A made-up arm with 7 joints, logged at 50 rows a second.
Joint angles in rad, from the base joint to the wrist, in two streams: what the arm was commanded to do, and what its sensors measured. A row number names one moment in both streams.
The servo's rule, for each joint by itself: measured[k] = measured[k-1] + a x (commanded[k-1-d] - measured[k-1]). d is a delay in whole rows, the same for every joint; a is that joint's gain. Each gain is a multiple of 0.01, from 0.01 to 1. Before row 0 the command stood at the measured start. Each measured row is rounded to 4 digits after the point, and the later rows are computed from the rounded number. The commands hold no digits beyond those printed.
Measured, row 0:
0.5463 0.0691 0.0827 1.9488 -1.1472 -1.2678 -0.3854
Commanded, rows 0 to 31:
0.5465 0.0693 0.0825 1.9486 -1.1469 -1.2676 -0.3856
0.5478 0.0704 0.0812 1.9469 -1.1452 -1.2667 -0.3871
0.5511 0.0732 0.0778 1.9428 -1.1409 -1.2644 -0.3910
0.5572 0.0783 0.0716 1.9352 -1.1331 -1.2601 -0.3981
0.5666 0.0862 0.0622 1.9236 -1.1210 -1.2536 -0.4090
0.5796 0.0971 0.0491 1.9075 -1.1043 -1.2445 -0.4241
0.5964 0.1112 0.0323 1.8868 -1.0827 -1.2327 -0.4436
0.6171 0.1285 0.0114 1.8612 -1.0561 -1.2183 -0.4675
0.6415 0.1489 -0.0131 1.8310 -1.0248 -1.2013 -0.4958
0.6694 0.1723 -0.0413 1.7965 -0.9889 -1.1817 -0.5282
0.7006 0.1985 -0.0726 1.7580 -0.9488 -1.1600 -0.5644
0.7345 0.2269 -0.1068 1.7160 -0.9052 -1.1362 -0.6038
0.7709 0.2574 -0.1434 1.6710 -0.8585 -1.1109 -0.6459
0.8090 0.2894 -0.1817 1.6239 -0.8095 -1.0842 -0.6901
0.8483 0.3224 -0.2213 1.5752 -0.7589 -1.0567 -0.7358
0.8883 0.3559 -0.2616 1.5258 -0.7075 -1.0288 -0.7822
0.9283 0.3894 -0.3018 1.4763 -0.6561 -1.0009 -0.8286
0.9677 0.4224 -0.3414 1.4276 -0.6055 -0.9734 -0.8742
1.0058 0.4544 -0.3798 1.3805 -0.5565 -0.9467 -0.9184
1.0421 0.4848 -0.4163 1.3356 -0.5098 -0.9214 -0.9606
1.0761 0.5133 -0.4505 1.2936 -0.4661 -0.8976 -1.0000
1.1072 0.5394 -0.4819 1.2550 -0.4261 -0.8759 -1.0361
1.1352 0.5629 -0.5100 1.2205 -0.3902 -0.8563 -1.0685
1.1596 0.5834 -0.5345 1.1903 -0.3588 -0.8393 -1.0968
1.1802 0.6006 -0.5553 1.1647 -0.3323 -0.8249 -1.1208
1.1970 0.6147 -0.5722 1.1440 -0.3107 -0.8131 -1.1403
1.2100 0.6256 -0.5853 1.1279 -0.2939 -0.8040 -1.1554
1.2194 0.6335 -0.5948 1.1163 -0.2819 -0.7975 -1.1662
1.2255 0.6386 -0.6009 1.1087 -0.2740 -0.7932 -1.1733
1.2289 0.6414 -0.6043 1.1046 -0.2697 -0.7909 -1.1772
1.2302 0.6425 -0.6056 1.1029 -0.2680 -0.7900 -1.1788
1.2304 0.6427 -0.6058 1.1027 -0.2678 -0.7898 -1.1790
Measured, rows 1 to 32:
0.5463 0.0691 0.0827 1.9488 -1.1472 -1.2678 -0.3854
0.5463 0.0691 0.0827 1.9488 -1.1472 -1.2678 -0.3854
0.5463 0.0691 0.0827 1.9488 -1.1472 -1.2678 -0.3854
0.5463 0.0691 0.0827 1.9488 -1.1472 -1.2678 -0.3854
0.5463 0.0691 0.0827 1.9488 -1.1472 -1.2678 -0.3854
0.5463 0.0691 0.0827 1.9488 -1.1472 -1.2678 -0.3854
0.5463 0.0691 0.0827 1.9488 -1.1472 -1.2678 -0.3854
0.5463 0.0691 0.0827 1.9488 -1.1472 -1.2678 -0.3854
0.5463 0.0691 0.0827 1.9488 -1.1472 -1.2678 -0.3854
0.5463 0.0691 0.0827 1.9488 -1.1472 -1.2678 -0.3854
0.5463 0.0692 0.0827 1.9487 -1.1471 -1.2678 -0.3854
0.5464 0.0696 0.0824 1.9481 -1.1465 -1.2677 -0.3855
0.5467 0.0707 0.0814 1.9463 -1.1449 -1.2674 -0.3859
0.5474 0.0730 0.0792 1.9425 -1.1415 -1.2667 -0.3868
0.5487 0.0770 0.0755 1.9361 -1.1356 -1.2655 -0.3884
0.5509 0.0830 0.0697 1.9264 -1.1265 -1.2636 -0.3909
0.5541 0.0915 0.0615 1.9129 -1.1138 -1.2608 -0.3946
0.5585 0.1026 0.0505 1.8953 -1.0971 -1.2570 -0.3997
0.5643 0.1165 0.0365 1.8734 -1.0761 -1.2520 -0.4064
0.5717 0.1332 0.0194 1.8473 -1.0508 -1.2457 -0.4149
0.5807 0.1528 -0.0008 1.8169 -1.0212 -1.2380 -0.4254
0.5915 0.1750 -0.0241 1.7826 -0.9876 -1.2288 -0.4379
0.6041 0.1997 -0.0503 1.7447 -0.9502 -1.2182 -0.4525
0.6184 0.2266 -0.0792 1.7036 -0.9094 -1.2061 -0.4691
0.6345 0.2553 -0.1105 1.6599 -0.8658 -1.1927 -0.4878
0.6523 0.2855 -0.1437 1.6143 -0.8199 -1.1779 -0.5084
0.6716 0.3167 -0.1785 1.5674 -0.7724 -1.1620 -0.5308
0.6923 0.3484 -0.2143 1.5199 -0.7240 -1.1450 -0.5548
0.7142 0.3802 -0.2507 1.4725 -0.6754 -1.1272 -0.5803
0.7372 0.4116 -0.2871 1.4260 -0.6274 -1.1087 -0.6069
0.7609 0.4421 -0.3230 1.3810 -0.5806 -1.0897 -0.6344
0.7851 0.4713 -0.3580 1.3382 -0.5358 -1.0705 -0.6625
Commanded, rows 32 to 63:
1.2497 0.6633 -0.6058 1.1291 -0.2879 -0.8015 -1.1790
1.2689 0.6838 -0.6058 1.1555 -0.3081 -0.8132 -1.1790
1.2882 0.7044 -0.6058 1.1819 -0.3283 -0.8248 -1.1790
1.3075 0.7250 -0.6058 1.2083 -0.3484 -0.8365 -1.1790
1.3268 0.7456 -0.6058 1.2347 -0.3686 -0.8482 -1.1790
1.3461 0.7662 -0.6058 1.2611 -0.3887 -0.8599 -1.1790
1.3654 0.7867 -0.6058 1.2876 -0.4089 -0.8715 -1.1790
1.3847 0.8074 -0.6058 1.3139 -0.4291 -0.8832 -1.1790
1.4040 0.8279 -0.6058 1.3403 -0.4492 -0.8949 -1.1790
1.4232 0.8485 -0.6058 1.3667 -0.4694 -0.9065 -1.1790
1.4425 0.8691 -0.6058 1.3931 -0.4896 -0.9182 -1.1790
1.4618 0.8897 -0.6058 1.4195 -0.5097 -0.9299 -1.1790
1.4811 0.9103 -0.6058 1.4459 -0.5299 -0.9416 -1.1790
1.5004 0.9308 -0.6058 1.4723 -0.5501 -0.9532 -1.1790
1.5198 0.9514 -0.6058 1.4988 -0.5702 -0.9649 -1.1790
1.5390 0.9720 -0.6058 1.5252 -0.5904 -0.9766 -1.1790
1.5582 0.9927 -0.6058 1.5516 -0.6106 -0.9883 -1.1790
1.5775 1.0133 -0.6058 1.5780 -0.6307 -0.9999 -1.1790
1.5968 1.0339 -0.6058 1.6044 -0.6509 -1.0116 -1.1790
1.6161 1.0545 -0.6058 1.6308 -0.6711 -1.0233 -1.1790
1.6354 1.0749 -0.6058 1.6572 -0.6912 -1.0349 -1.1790
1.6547 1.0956 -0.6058 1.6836 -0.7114 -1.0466 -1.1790
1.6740 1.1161 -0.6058 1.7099 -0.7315 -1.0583 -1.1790
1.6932 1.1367 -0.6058 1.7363 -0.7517 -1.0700 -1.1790
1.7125 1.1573 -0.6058 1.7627 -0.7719 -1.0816 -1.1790
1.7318 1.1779 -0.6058 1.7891 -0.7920 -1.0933 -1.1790
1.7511 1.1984 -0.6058 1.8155 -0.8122 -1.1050 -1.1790
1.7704 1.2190 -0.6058 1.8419 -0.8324 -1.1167 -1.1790
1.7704 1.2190 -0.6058 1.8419 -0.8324 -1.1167 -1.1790
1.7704 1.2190 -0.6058 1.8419 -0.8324 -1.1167 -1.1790
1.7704 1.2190 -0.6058 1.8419 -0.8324 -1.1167 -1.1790
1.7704 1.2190 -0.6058 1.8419 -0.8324 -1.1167 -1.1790
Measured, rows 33 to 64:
0.8096 0.4988 -0.3914 1.2982 -0.4936 -1.0512 -0.6909
0.8341 0.5242 -0.4229 1.2615 -0.4545 -1.0321 -0.7193
0.8583 0.5471 -0.4520 1.2286 -0.4191 -1.0135 -0.7474
0.8820 0.5674 -0.4784 1.1998 -0.3877 -0.9955 -0.7749
0.9050 0.5849 -0.5019 1.1754 -0.3605 -0.9783 -0.8015
0.9270 0.5995 -0.5223 1.1553 -0.3377 -0.9620 -0.8270
0.9479 0.6112 -0.5396 1.1395 -0.3192 -0.9468 -0.8512
0.9676 0.6203 -0.5538 1.1276 -0.3048 -0.9328 -0.8740
0.9860 0.6270 -0.5652 1.1192 -0.2941 -0.9199 -0.8953
1.0031 0.6317 -0.5741 1.1136 -0.2865 -0.9082 -0.9152
1.0204 0.6412 -0.5811 1.1189 -0.2869 -0.8986 -0.9337
1.0378 0.6540 -0.5865 1.1313 -0.2930 -0.8909 -0.9509
1.0553 0.6691 -0.5907 1.1485 -0.3032 -0.8850 -0.9669
1.0730 0.6859 -0.5940 1.1688 -0.3163 -0.8806 -0.9817
1.0908 0.7038 -0.5966 1.1912 -0.3315 -0.8777 -0.9955
1.1087 0.7225 -0.5986 1.2150 -0.3481 -0.8761 -1.0083
1.1267 0.7418 -0.6002 1.2397 -0.3657 -0.8757 -1.0202
1.1448 0.7615 -0.6014 1.2649 -0.3841 -0.8764 -1.0313
1.1629 0.7814 -0.6024 1.2905 -0.4030 -0.8781 -1.0416
1.1811 0.8015 -0.6031 1.3164 -0.4223 -0.8807 -1.0512
1.1994 0.8218 -0.6037 1.3425 -0.4418 -0.8841 -1.0601
1.2178 0.8422 -0.6042 1.3687 -0.4615 -0.8882 -1.0684
1.2362 0.8626 -0.6046 1.3949 -0.4813 -0.8930 -1.0761
1.2547 0.8831 -0.6049 1.4212 -0.5013 -0.8984 -1.0833
1.2733 0.9036 -0.6051 1.4476 -0.5213 -0.9044 -1.0900
1.2919 0.9241 -0.6053 1.4740 -0.5413 -0.9109 -1.0962
1.3105 0.9447 -0.6054 1.5004 -0.5614 -0.9179 -1.1020
1.3292 0.9653 -0.6055 1.5268 -0.5815 -0.9253 -1.1074
1.3479 0.9859 -0.6056 1.5532 -0.6016 -0.9331 -1.1124
1.3667 1.0065 -0.6056 1.5796 -0.6218 -0.9412 -1.1171
1.3855 1.0270 -0.6056 1.6060 -0.6419 -0.9496 -1.1214
1.4043 1.0476 -0.6056 1.6324 -0.6621 -0.9583 -1.1254

